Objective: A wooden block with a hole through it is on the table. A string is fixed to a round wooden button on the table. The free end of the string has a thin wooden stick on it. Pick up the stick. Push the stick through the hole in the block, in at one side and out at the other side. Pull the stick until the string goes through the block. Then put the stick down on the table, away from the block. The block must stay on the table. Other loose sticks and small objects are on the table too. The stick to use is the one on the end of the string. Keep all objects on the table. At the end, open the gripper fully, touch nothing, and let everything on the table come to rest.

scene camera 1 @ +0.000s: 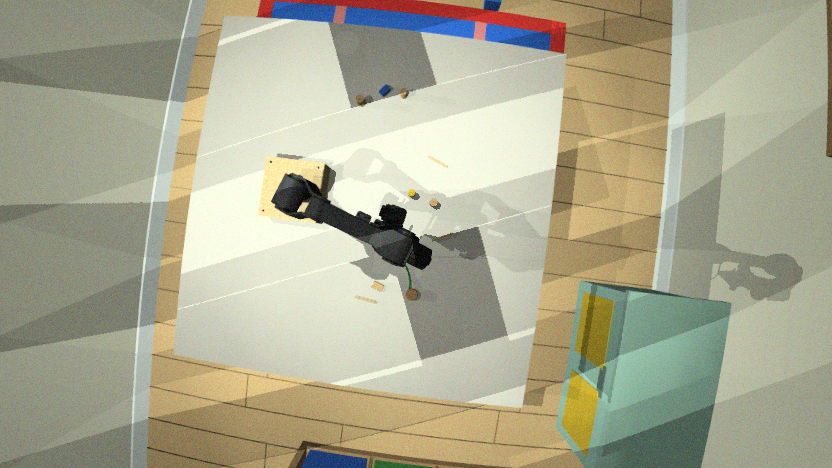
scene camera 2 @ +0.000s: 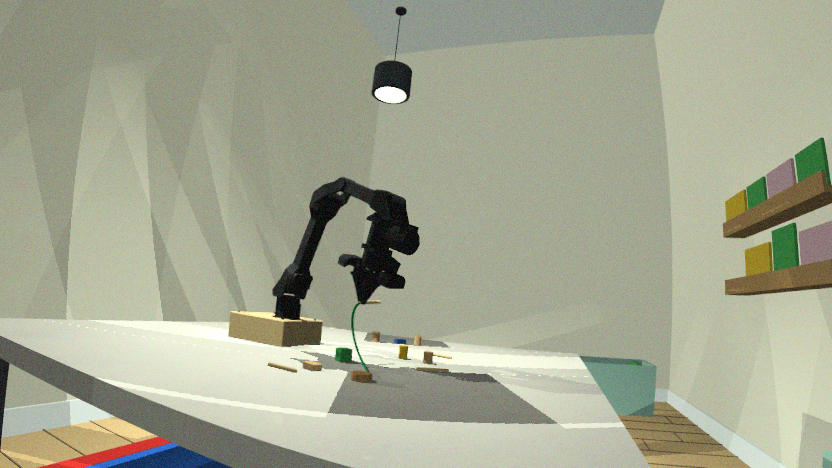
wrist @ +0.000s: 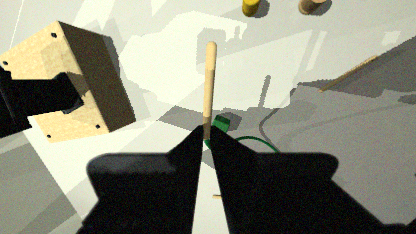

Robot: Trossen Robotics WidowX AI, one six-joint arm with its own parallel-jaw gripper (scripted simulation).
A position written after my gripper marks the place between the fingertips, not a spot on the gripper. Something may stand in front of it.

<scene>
my gripper: scene camera 1 381, 229; scene camera 2 361, 303; wrist 206, 129
</scene>
